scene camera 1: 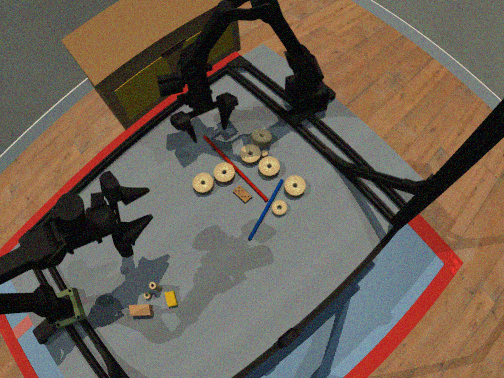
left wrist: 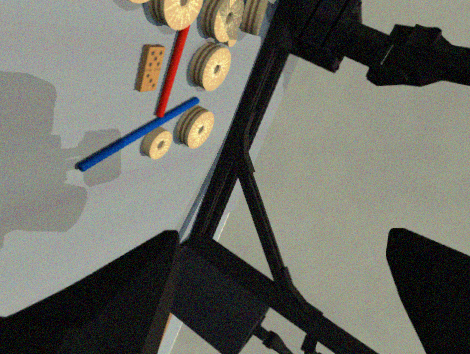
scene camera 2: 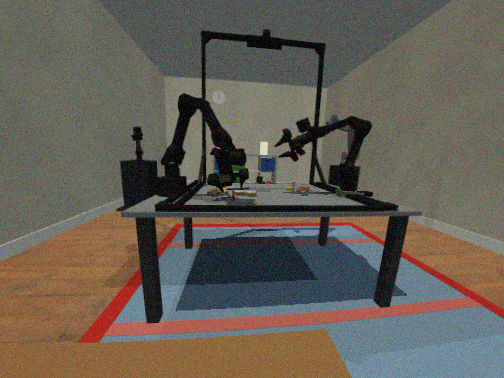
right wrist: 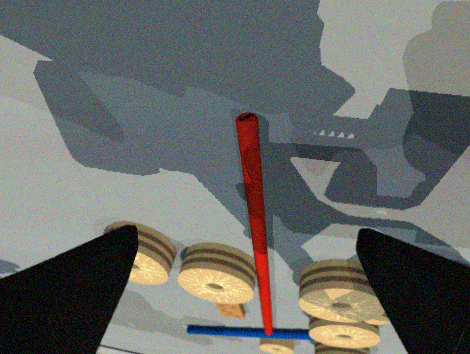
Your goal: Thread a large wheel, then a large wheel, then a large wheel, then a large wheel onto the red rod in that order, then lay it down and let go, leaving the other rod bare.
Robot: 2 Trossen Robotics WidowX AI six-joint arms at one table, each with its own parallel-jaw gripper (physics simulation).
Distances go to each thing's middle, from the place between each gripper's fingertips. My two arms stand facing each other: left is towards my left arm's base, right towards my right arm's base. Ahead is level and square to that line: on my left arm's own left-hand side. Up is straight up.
Now: left hand 4 cm past the domino tile (left wrist: 152, 57), 20 cm to the left of it and 23 cm above it. The rest, counted from my left hand: red rod (right wrist: 247, 123) 3 cm ahead, 24 cm to the right, 23 cm below; blue rod (left wrist: 91, 161) 12 cm behind, 22 cm to the right, 23 cm below.
Right now the domino tile is 18 cm behind my right hand, 4 cm to the left of it and 4 cm below it. The rest, counted from my right hand: red rod (10 cm behind, 4 cm below, 1 cm to the left); blue rod (25 cm behind, 4 cm below, 3 cm to the left).
